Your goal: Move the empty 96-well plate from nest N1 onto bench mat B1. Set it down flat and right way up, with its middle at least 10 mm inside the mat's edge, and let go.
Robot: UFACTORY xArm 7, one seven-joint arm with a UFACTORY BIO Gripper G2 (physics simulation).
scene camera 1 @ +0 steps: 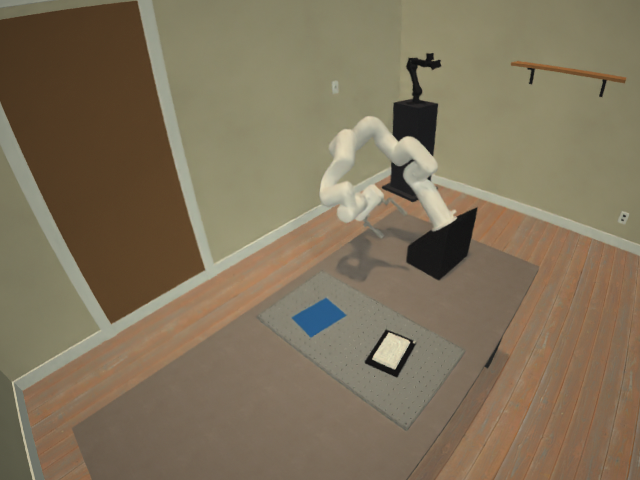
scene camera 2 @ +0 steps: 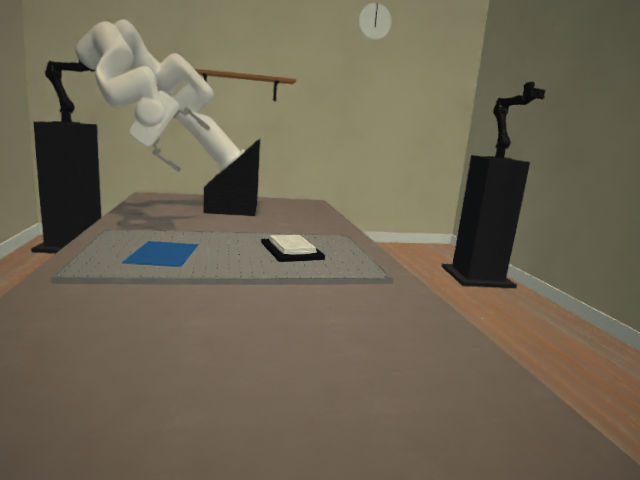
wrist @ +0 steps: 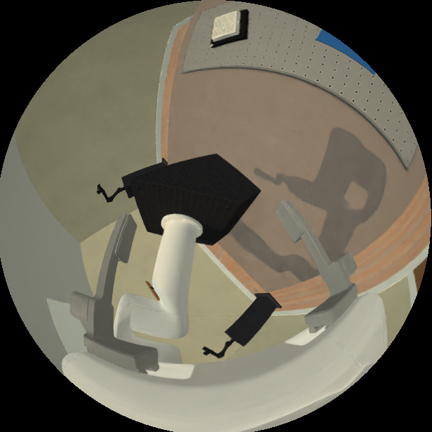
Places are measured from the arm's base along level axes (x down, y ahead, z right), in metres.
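Pixels of known places: hand at its tool point: [scene camera 1: 390,222] [scene camera 2: 188,145]; arm's base at its link origin: [scene camera 1: 444,224] [scene camera 2: 232,161].
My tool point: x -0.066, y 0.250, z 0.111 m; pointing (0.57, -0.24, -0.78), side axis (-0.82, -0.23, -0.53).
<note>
For each thing: its top centre in the pictures, then the offset to it from my tool point. Level surfaces: height alone.
- cream-white 96-well plate at its top centre: [scene camera 2: 292,241] [scene camera 1: 391,348] dz -0.342, dx +0.203, dy +0.343 m
- black nest N1 at its top centre: [scene camera 2: 292,245] [scene camera 1: 391,350] dz -0.342, dx +0.214, dy +0.343 m
- flat blue bench mat B1 at its surface level: dx +0.227 m
- grey perforated board at its surface level: dx +0.229 m
- brown table top at its surface level: dx +0.242 m
The cream-white 96-well plate [scene camera 1: 391,350] [scene camera 2: 293,244] [wrist: 225,26] sits flat in the black nest N1 [scene camera 1: 381,367] [scene camera 2: 302,256] [wrist: 244,25]; its wells are too small to make out. The flat blue bench mat B1 [scene camera 1: 318,317] [scene camera 2: 161,253] lies on the same perforated board, apart from the nest, with no object on it. Part of the mat [wrist: 345,48] shows at the wrist view's upper right edge. My gripper [scene camera 1: 393,224] [scene camera 2: 193,148] [wrist: 206,215] is open, its fingers wide apart with nothing between them. It is high up near the arm's base, away from the plate and mat.
The grey perforated board [scene camera 1: 356,315] [scene camera 2: 227,258] [wrist: 280,50] lies on the brown table top [scene camera 1: 232,382] [scene camera 2: 310,361]. My arm's black wedge-shaped base [scene camera 1: 439,250] [scene camera 2: 231,193] [wrist: 200,185] stands behind the board. Black pedestals with small black arms stand beyond the table.
</note>
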